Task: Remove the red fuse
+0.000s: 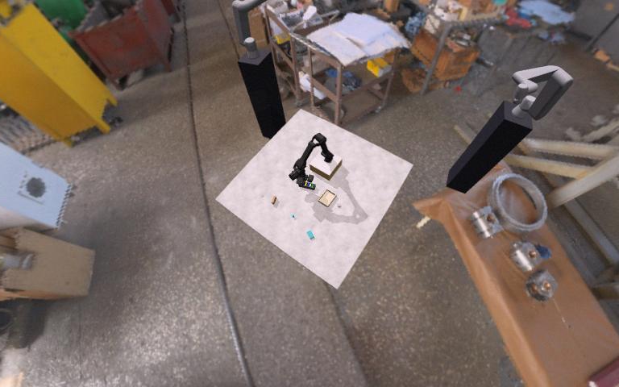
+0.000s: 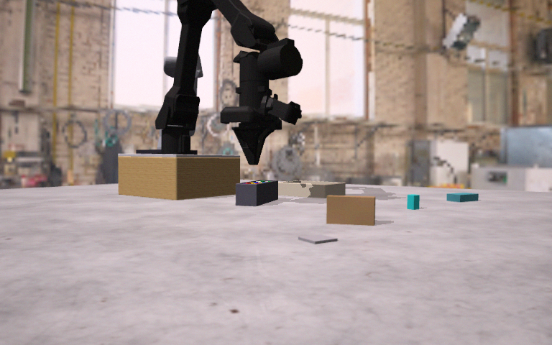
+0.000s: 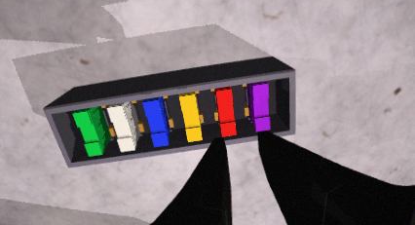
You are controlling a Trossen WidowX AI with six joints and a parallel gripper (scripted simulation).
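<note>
My gripper tip is now 50 mm above the red fuse. The rest, counted from my gripper tip: purple fuse: 50 mm below, 20 mm to the right; then yellow fuse: 50 mm below, 20 mm to the left; then beige tray: 240 mm to the left, 70 mm below, 30 mm ahead.
</note>
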